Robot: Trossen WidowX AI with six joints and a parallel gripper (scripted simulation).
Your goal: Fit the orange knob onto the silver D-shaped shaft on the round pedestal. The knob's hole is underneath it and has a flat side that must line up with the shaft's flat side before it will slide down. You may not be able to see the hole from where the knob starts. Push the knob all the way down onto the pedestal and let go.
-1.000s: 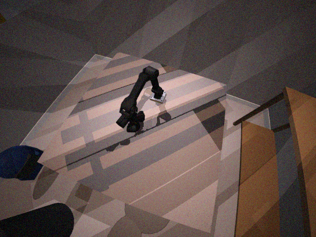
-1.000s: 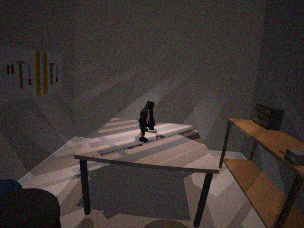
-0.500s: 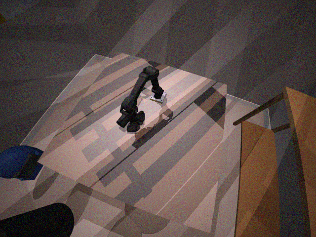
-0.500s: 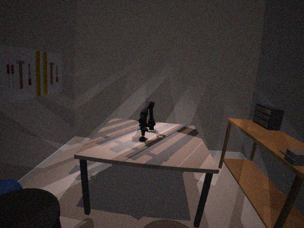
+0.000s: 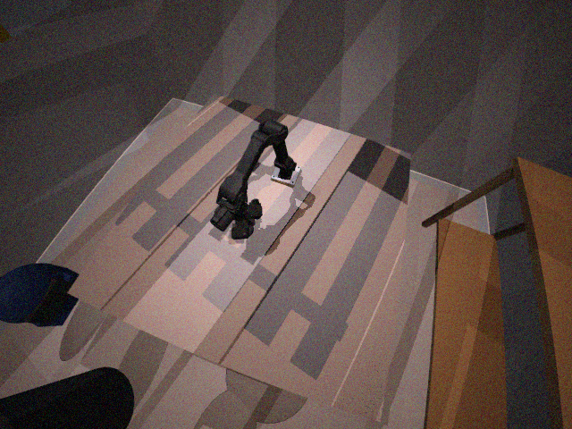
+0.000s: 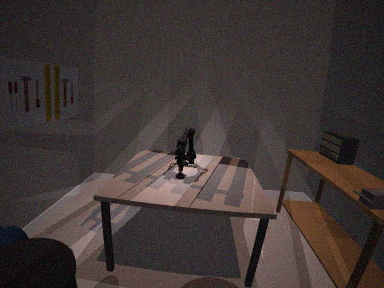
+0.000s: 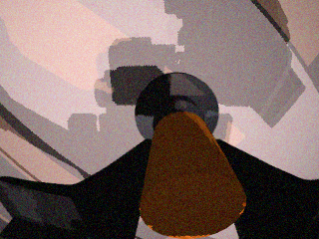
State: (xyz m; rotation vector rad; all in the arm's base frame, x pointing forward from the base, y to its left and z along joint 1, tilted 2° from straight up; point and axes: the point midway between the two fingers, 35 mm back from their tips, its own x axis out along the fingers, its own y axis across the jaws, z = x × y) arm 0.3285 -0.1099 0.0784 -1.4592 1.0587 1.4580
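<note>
Right now my gripper tip is 30 mm below the orange knob. Also, from my gripper tip: round dark pedestal 40 mm below.
</note>
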